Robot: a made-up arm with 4 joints. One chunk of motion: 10 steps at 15 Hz.
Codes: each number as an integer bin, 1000 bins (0 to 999) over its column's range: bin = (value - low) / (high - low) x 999, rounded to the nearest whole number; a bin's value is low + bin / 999 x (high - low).
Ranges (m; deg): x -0.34..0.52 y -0.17..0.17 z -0.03..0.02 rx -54..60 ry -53..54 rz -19..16
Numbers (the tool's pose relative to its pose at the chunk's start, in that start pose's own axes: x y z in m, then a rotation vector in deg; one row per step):
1: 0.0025 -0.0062 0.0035 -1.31 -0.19 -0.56
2: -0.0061 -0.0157 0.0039 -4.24 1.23 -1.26
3: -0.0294 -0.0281 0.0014 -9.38 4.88 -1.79
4: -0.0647 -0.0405 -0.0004 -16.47 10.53 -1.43
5: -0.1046 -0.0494 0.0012 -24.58 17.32 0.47
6: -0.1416 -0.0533 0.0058 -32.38 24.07 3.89
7: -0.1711 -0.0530 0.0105 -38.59 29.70 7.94
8: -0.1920 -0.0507 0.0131 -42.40 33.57 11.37
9: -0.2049 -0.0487 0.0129 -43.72 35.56 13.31
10: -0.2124 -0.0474 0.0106 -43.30 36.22 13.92
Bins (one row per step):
1: 398 481 669 462 493 526
2: 388 453 677 436 506 506
3: 361 417 627 391 540 491
4: 320 381 591 329 593 501
5: 273 354 623 258 657 556
6: 230 343 715 189 720 653
7: 196 344 809 135 772 769
8: 172 351 861 102 808 867
9: 157 356 857 90 827 922
10: 148 360 811 94 833 940

